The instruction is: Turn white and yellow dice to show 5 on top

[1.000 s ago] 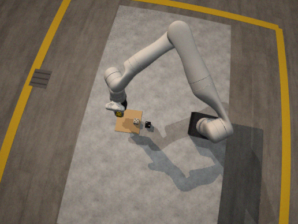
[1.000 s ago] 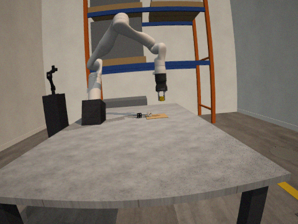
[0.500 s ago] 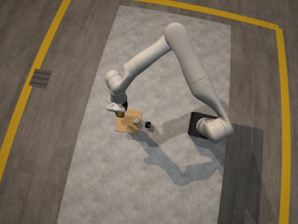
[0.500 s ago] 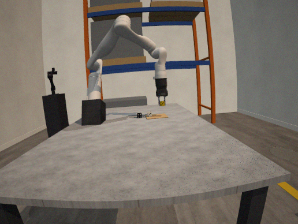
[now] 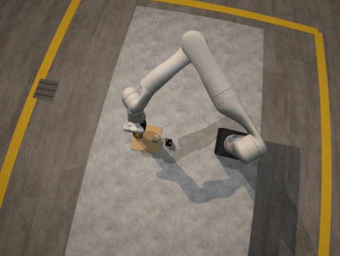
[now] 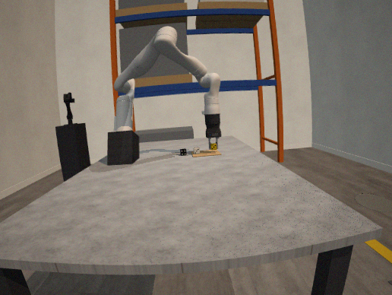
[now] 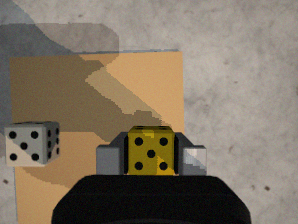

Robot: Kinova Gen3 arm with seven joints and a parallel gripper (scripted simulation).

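The tan mat is 40 mm below my hand and 40 mm behind it. From my hand the other things lie so: white die: 90 mm behind, 20 mm below, 10 mm to the right; black die: 160 mm behind, 20 mm below; yellow die: 10 mm below.
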